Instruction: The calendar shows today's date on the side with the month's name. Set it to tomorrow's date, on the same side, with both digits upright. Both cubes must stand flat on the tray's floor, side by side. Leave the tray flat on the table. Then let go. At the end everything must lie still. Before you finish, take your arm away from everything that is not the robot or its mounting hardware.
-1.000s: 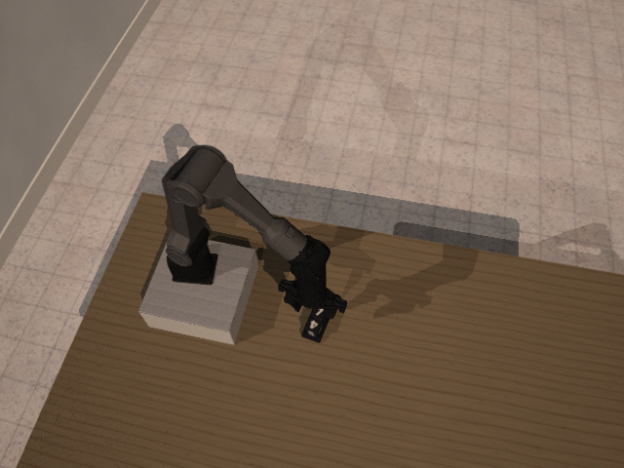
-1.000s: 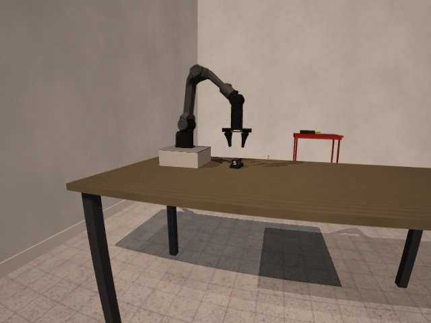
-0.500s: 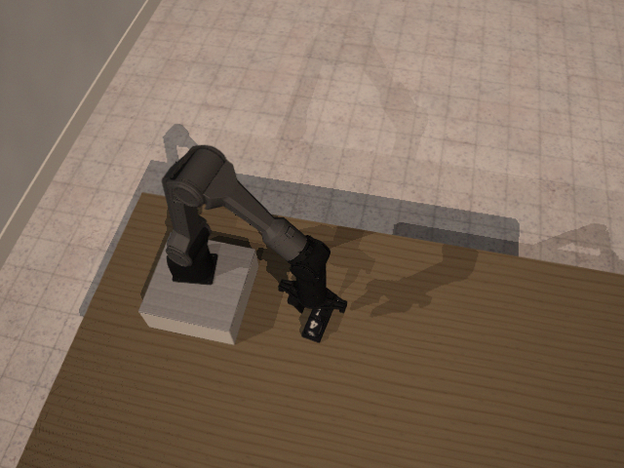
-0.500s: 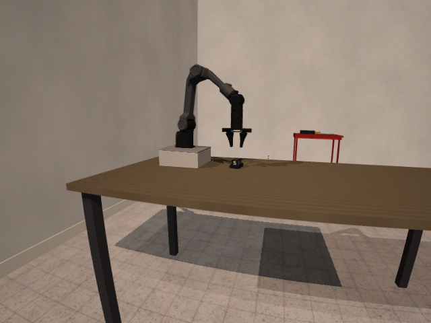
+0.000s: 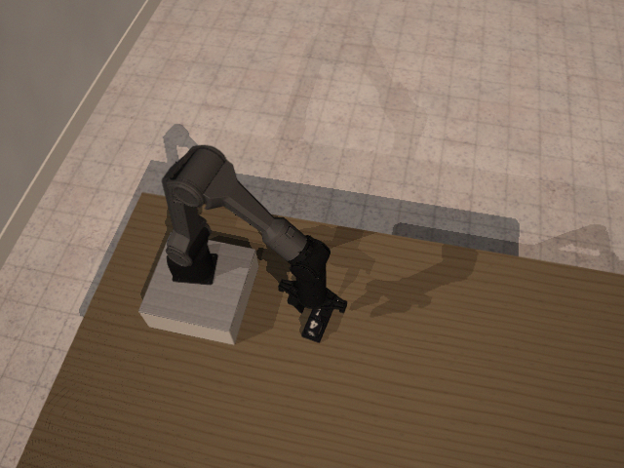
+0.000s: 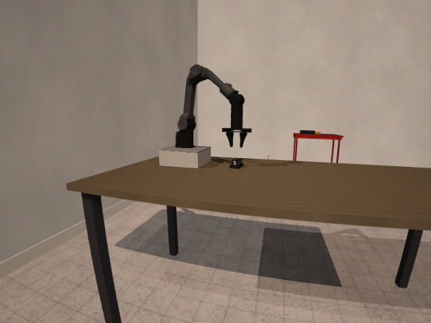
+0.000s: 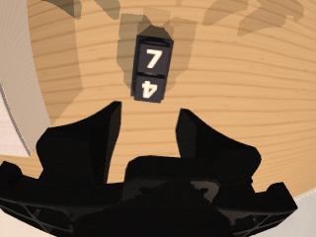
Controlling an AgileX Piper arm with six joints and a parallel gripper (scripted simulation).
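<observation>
Right now the black number cube is 10 mm ahead of my hand, 30 mm to the left of it and 80 mm below it. From my hand the other things lie so: tray 20 mm to the left, 100 mm below.
</observation>
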